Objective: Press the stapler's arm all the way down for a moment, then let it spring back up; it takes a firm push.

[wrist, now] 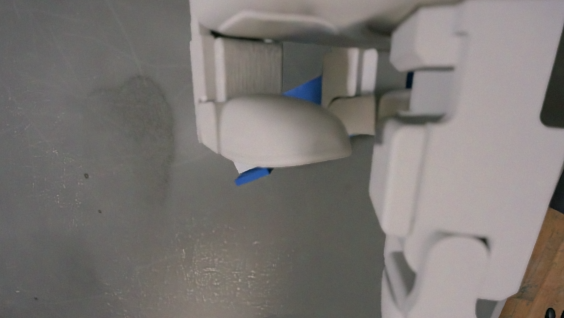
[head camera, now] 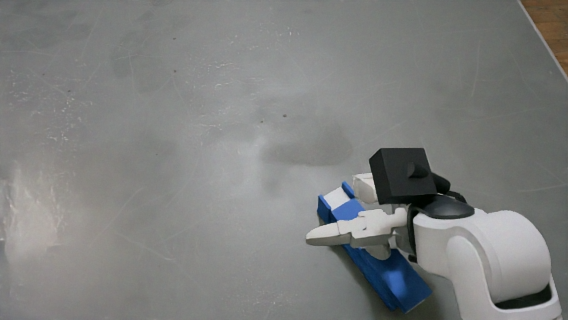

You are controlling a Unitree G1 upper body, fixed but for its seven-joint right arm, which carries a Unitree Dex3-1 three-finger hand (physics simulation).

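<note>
A blue stapler [head camera: 400, 277] [wrist: 304, 91] lies diagonally on the grey table. In the head view, its end with a pale plate between two blue side lugs points up and left, and its wide end points down and right. My gripper [head camera: 336, 214] [wrist: 362, 142] is open and empty, with its white digits spread apart. It is over the stapler's middle, and one long finger crosses above it, pointing left. The hand hides the middle of the stapler in the head view and most of it in the wrist view. Finger contact and the arm's height cannot be told.
The grey table [head camera: 150, 125] [wrist: 300, 240] has scratches and dark stains. Its right edge runs along the top right of the head view, with wooden floor [head camera: 547, 25] beyond. A black box [head camera: 406, 175] sits on top of my wrist.
</note>
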